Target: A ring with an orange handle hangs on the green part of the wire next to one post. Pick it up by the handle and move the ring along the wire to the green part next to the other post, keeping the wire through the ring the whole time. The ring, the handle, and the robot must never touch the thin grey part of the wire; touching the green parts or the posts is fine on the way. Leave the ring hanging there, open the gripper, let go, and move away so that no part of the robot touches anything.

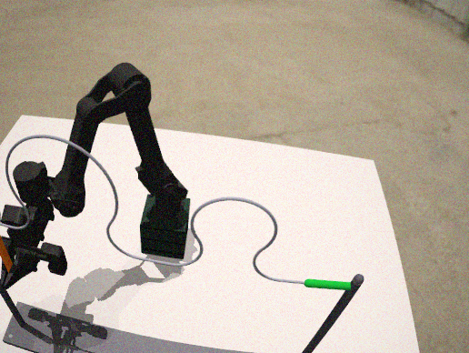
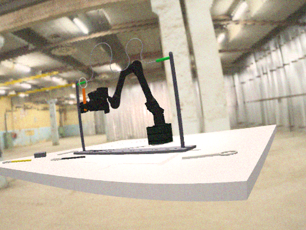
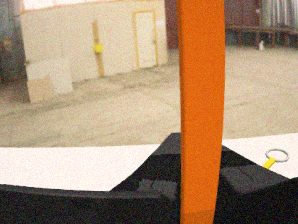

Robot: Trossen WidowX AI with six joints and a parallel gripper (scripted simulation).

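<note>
The orange-handled ring lies 40 mm behind my gripper tip and 80 mm above it. The rest, counted from my gripper tip: grey block (150 mm ahead, 270 mm to the right, 240 mm below); then pale ring tool (90 mm ahead, 750 mm to the left, 250 mm below); then yellow-handled ring tool (360 mm ahead, 200 mm to the right, 250 mm below).
</note>
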